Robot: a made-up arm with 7 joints. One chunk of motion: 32 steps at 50 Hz.
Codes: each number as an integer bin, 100 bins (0 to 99) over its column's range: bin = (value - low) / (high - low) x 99, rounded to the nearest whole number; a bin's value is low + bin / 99 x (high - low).
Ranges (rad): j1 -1.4..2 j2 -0.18..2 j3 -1.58..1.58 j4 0..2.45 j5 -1.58..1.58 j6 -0.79..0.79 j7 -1.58..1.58
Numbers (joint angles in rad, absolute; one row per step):
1: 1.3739 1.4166 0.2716 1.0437 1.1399 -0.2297 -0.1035
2: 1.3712 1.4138 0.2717 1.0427 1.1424 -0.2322 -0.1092
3: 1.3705 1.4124 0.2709 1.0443 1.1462 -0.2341 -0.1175
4: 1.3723 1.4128 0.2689 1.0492 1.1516 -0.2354 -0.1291
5: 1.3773 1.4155 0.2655 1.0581 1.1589 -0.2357 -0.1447
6: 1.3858 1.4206 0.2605 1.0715 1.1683 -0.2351 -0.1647
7: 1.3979 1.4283 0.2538 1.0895 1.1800 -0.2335 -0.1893
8: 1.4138 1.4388 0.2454 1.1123 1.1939 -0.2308 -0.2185
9: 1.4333 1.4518 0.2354 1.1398 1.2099 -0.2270 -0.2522
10: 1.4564 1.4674 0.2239 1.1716 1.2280 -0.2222 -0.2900
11: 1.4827 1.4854 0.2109 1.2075 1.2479 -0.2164 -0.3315
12: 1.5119 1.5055 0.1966 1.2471 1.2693 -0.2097 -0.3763
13: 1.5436 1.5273 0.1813 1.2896 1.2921 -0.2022 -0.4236
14: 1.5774 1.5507 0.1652 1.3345 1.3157 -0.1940 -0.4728
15: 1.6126 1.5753 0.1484 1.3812 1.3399 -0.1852 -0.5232
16: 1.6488 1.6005 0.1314 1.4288 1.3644 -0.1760 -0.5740
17: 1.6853 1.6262 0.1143 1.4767 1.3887 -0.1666 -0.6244
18: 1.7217 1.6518 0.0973 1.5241 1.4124 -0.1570 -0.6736
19: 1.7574 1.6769 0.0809 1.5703 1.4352 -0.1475 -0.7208
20: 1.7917 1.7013 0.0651 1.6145 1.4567 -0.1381 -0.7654
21: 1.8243 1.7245 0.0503 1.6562 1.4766 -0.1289 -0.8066
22: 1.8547 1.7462 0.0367 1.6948 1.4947 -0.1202 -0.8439
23: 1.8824 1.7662 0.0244 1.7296 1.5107 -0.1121 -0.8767
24: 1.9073 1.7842 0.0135 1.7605 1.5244 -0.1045 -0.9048
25: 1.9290 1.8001 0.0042 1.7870 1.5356 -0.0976 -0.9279
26: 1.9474 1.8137 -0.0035 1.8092 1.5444 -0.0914 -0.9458
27: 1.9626 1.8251 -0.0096 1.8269 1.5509 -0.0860 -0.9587
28: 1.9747 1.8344 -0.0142 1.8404 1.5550 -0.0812 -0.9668
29: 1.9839 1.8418 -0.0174 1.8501 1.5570 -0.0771 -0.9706
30: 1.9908 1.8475 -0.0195 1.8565 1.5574 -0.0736 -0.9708
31: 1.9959 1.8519 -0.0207 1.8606 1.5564 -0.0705 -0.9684
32: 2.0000 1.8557 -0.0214 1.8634 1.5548 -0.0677 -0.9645
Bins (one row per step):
1: 81 73 58 42 85 35 46
2: 81 72 58 42 85 35 46
3: 81 72 58 42 85 35 46
4: 81 72 58 42 86 35 45
5: 81 72 58 43 86 35 45
6: 81 73 58 43 86 35 44
7: 81 73 57 44 86 35 44
8: 82 74 57 45 87 35 43
9: 82 74 57 46 87 35 42
10: 83 75 57 47 88 36 40
11: 84 76 56 49 89 36 39
12: 85 77 56 50 89 36 38
13: 86 78 55 52 90 37 36
14: 87 79 55 54 91 37 35
15: 88 80 54 56 91 38 33
16: 89 81 54 58 92 38 32
17: 90 82 53 60 93 39 30
18: 91 83 53 62 94 40 28
19: 92 84 52 63 94 40 27
20: 93 85 52 65 95 41 26
21: 94 86 51 67 96 41 24
22: 95 87 51 68 96 42 23
23: 96 88 50 70 97 42 22
24: 96 89 50 71 97 43 21
25: 97 90 50 72 98 43 20
26: 97 91 49 73 98 44 20
27: 98 91 49 74 98 44 19
28: 98 91 49 74 98 44 19
29: 99 92 49 75 98 45 19
30: 99 92 49 75 98 45 19
31: 99 92 49 75 98 45 19
32: 99 92 49 75 98 45 19

